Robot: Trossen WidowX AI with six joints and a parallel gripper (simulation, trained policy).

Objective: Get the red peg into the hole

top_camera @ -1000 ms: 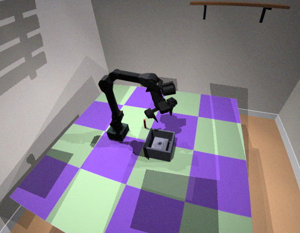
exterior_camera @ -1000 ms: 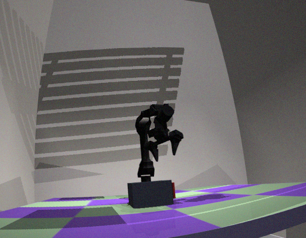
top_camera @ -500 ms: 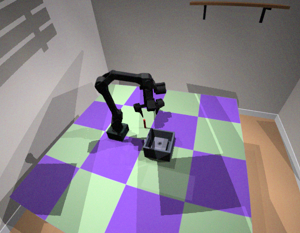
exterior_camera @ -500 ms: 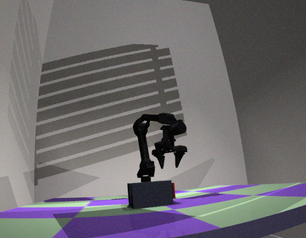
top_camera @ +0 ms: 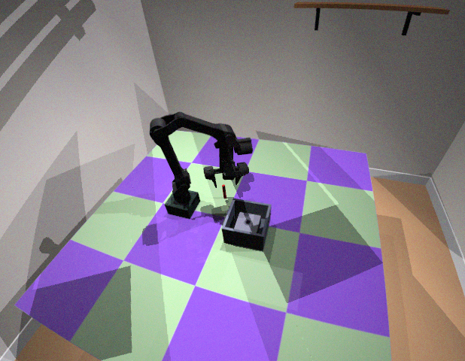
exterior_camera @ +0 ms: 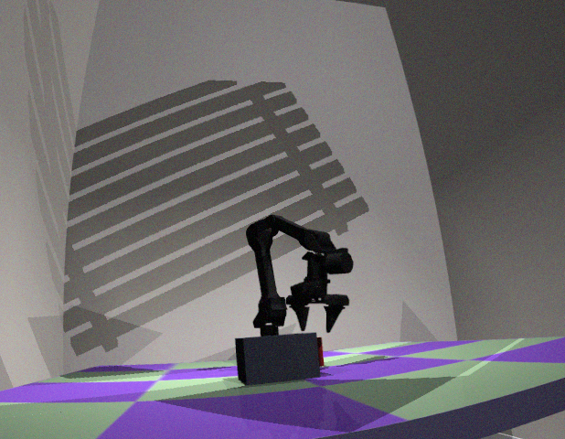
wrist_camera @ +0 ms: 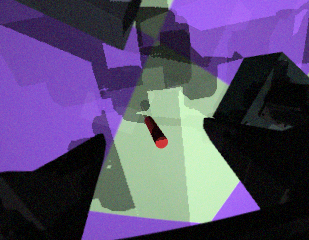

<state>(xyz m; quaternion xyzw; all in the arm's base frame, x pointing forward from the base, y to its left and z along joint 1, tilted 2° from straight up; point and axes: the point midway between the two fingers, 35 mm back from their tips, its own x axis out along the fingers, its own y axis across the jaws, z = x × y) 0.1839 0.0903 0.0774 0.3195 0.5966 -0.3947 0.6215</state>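
My gripper tip is now 6 cm above the red peg, 2 cm to the right of it and 2 cm past it. From my gripper tip the other things lie so: grey plate: 15 cm to the right, 13 cm ahead, 5 cm below; dark box: 15 cm to the right, 13 cm ahead, 7 cm below.
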